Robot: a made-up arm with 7 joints. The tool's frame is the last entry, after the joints.
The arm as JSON. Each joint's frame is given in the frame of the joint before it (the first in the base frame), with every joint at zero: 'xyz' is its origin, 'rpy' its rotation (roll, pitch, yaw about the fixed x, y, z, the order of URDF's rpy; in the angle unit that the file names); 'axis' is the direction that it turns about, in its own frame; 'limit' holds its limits. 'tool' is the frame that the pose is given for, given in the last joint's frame.
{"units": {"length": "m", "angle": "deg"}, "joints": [
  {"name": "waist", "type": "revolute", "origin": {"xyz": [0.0, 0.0, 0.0], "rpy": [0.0, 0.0, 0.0]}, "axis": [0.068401, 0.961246, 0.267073], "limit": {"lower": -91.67, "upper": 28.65}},
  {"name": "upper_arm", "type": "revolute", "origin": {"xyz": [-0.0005, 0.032, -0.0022], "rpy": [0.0, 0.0, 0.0]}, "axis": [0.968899, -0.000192, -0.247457], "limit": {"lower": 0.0, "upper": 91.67}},
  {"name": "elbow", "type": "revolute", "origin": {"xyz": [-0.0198, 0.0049, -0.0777], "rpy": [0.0, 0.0, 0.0]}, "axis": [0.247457, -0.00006, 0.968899], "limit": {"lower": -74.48, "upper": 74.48}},
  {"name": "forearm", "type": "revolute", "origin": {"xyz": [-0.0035, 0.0, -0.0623], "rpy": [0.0, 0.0, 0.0]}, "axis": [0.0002, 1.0, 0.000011], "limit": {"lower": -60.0, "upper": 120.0}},
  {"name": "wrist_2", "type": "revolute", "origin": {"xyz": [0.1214, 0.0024, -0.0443], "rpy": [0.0, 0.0, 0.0]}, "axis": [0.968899, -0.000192, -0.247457], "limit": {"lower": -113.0, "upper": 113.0}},
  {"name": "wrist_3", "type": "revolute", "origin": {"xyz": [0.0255, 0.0, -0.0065], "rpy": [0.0, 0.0, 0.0]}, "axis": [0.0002, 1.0, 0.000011], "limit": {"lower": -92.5, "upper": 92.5}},
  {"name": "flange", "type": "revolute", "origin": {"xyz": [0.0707, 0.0, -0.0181], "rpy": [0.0, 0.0, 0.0]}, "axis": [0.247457, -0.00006, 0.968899], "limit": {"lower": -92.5, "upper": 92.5}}
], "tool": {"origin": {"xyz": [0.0, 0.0, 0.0], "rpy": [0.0, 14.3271, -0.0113]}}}
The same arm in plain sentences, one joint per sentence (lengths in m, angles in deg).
The arm has seven revolute joints in a row. What follows holds with every joint at zero, and every direction is one of the base frame's. Joint 1 sits at the same point as the base frame's origin and turns about the direction (0.068403, 0.961235, 0.26711), from -91.67 to 28.65 deg. Joint 2 sits 0.0005 m along -x and 0.0320 m along +y and 0.0022 m along -z from joint 1 and turns about the direction (0.968889, -0.0002, -0.247497), from 0.00 to 91.67 deg. Joint 3 sits 0.0198 m along -x and 0.0049 m along +y and 0.0777 m along -z from joint 2 and turns about the direction (0.247497, -0.0001, 0.968889), from -74.48 to 74.48 deg. Joint 4 sits 0.0035 m along -x and 0.0623 m along -z from joint 3 and turns about the direction (0.0002, 1, 0), from -60.00 to 120.00 deg. Joint 5 sits 0.1214 m along +x and 0.0024 m along +y and 0.0443 m along -z from joint 4 and turns about the direction (0.968889, -0.0002, -0.247497), from -113.00 to 113.00 deg. Joint 6 sits 0.0255 m along +x and 0.0065 m along -z from joint 5 and turns about the direction (0.0002, 1, 0), from -92.50 to 92.50 deg. Joint 7 sits 0.0707 m along +x and 0.0181 m along -z from joint 6 and turns about the direction (0.247497, -0.0001, 0.968889), from -92.50 to 92.50 deg. The tool frame, which is the frame that the pose is given for, sits at the same point as joint 7; its axes are the base frame's turned by roll 0.00, pitch 14.33 and yaw -0.01 deg (as in URDF: about the fixed x, then y, then z).
